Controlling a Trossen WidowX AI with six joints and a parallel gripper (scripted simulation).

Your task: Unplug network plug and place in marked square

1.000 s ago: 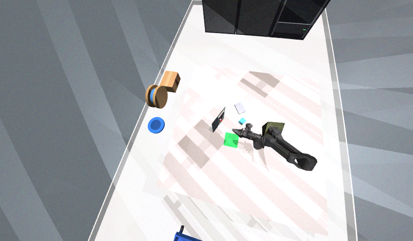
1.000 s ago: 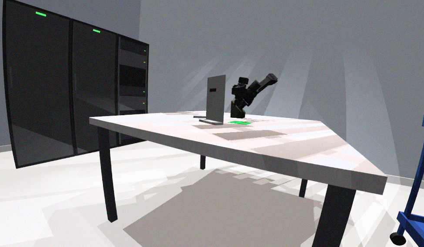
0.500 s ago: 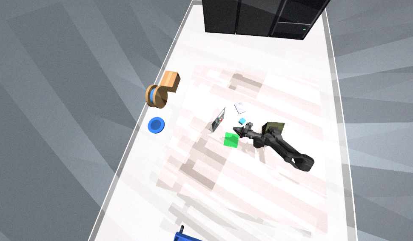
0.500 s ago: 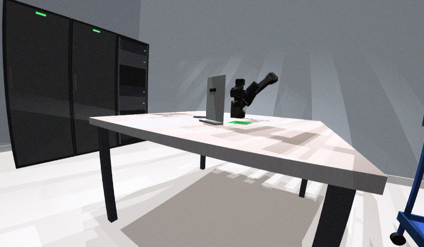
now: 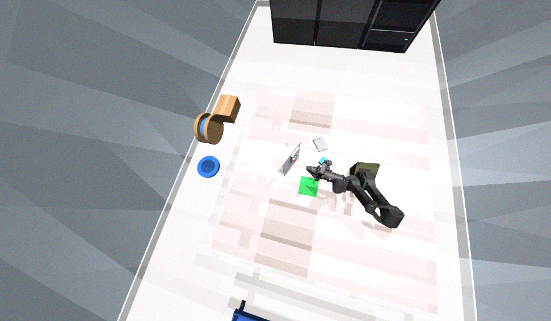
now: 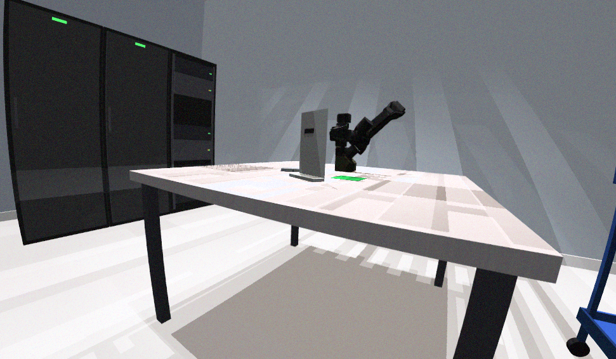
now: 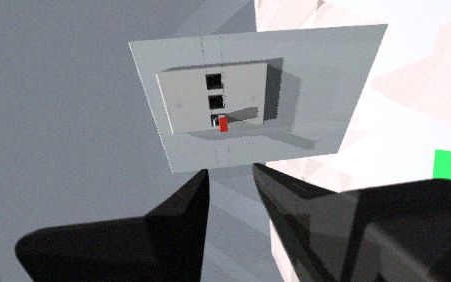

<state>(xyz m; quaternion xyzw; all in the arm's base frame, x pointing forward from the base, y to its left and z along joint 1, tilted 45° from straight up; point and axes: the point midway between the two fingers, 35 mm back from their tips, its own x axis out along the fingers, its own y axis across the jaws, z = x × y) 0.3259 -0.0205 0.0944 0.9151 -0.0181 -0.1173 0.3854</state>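
My gripper tip is now 8 cm short of the network plug and 4 cm to the left of it. The rest, counted from my gripper tip: grey upright panel 9 cm ahead, 7 cm below, 6 cm to the right; then green marked square 18 cm below, 7 cm to the left, 4 cm behind.
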